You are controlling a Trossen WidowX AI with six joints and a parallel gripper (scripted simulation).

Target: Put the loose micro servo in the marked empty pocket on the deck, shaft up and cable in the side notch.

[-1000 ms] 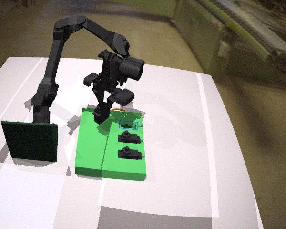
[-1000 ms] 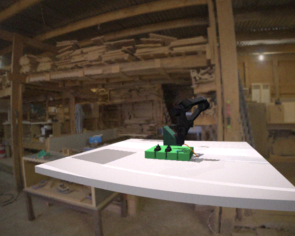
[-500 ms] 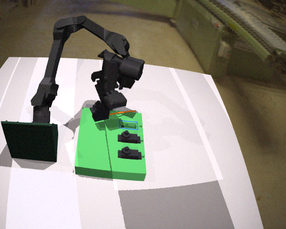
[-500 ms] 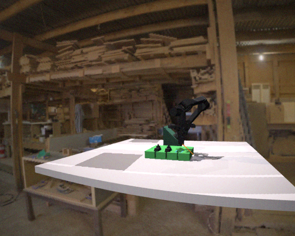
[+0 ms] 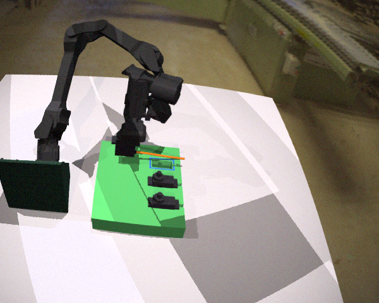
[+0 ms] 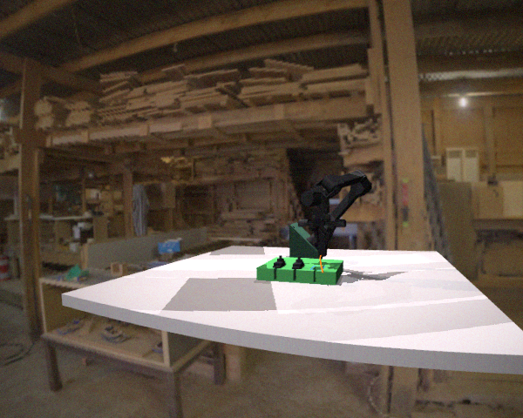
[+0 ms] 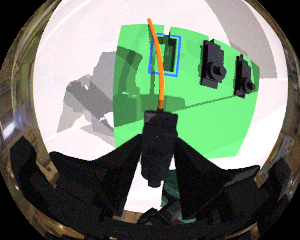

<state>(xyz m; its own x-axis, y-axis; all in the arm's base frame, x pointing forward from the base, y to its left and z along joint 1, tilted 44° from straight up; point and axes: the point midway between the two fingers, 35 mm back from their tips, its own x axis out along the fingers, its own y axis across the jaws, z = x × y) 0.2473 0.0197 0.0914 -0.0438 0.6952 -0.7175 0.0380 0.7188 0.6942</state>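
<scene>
The green deck lies 2 cm behind my gripper tip, 7 cm to the right of it and 10 cm below it.
</scene>
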